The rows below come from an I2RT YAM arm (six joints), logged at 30 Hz.
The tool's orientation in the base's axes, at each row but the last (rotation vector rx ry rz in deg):
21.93 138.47 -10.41
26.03 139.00 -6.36
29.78 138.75 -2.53
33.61 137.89 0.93
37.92 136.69 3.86
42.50 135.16 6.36
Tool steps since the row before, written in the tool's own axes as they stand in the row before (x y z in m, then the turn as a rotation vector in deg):
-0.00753 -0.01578 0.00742 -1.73 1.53 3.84
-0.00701 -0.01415 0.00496 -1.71 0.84 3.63
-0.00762 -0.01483 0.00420 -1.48 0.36 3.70
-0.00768 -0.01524 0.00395 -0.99 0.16 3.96
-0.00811 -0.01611 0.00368 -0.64 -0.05 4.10
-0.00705 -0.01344 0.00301 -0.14 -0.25 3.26
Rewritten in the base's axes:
0.00494 -0.01834 -0.00032 4.07 0.18 -1.86
0.00307 -0.01626 0.00001 3.69 -0.42 -1.73
0.00230 -0.01704 -0.00012 3.39 -0.79 -1.97
0.00145 -0.01743 -0.00093 3.13 -0.80 -2.50
0.00044 -0.01833 -0.00159 2.89 -0.83 -2.86
-0.00023 -0.01536 -0.00189 1.97 -0.64 -2.54

